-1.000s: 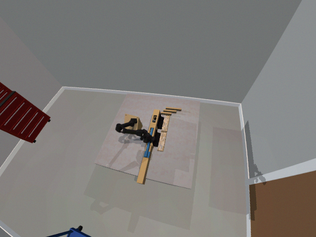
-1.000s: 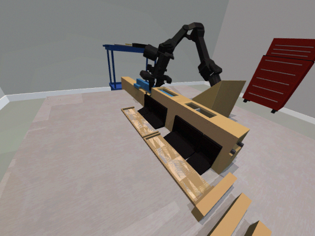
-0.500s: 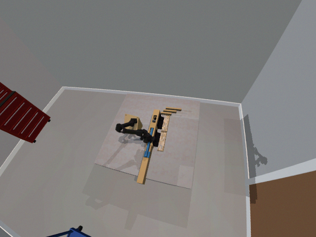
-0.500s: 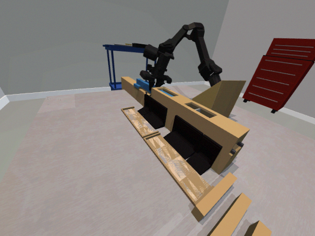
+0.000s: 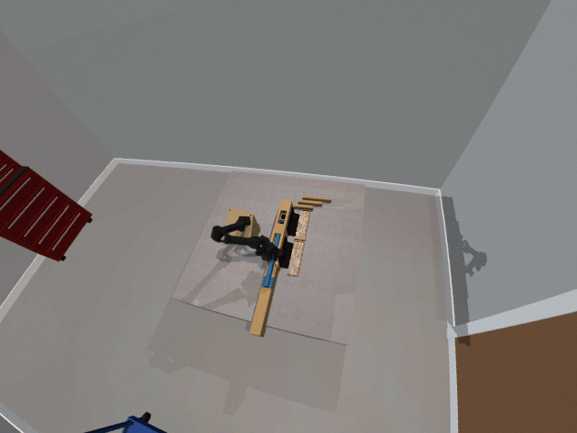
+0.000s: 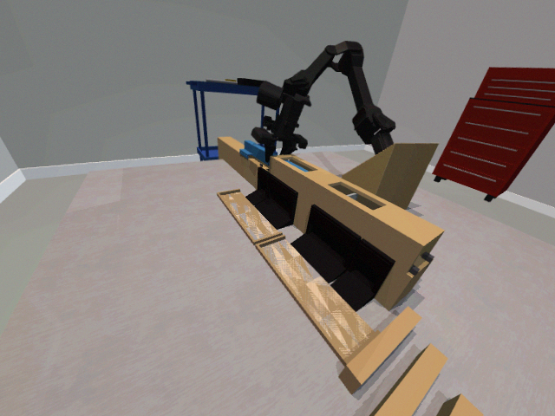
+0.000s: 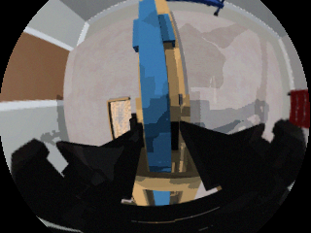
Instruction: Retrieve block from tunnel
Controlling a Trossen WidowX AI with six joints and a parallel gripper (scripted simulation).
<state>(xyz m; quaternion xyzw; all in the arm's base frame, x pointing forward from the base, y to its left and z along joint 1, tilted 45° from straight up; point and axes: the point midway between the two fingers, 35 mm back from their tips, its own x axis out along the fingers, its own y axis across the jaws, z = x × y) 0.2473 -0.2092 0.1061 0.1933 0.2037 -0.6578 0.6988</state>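
My gripper tip is 50 mm above the tan covered tunnel, 30 mm to the right of it and 30 mm short of it.
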